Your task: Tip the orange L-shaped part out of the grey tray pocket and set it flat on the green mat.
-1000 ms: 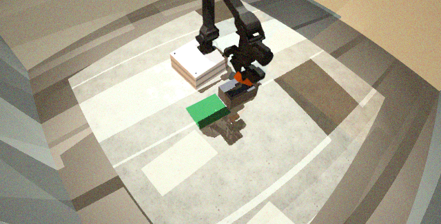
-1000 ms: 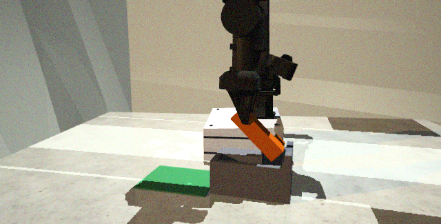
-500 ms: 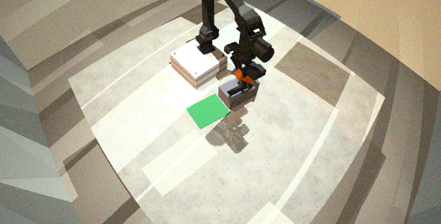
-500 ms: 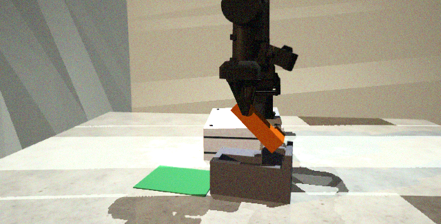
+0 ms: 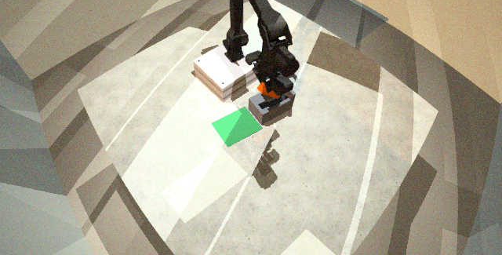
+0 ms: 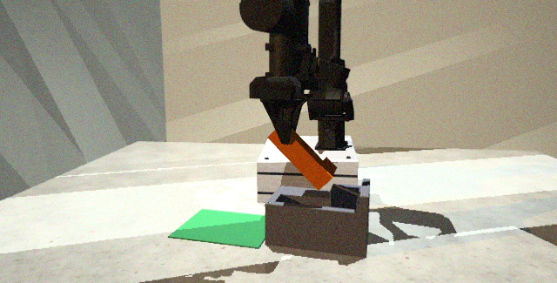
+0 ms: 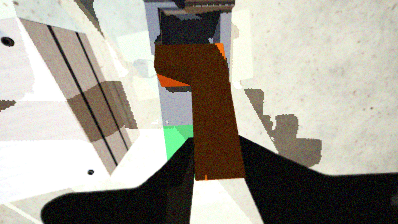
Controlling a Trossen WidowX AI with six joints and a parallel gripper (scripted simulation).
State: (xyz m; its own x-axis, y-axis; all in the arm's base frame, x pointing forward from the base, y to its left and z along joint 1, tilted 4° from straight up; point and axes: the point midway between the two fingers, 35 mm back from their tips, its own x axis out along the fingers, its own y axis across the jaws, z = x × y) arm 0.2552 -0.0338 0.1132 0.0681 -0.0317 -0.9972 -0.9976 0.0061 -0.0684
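Right now the green mat is 1 cm behind my gripper tip, 11 cm to the right of it and 17 cm below it. The rest, counted from my gripper tip: orange L-shaped part 1 cm behind, 3 cm to the left, 3 cm below.
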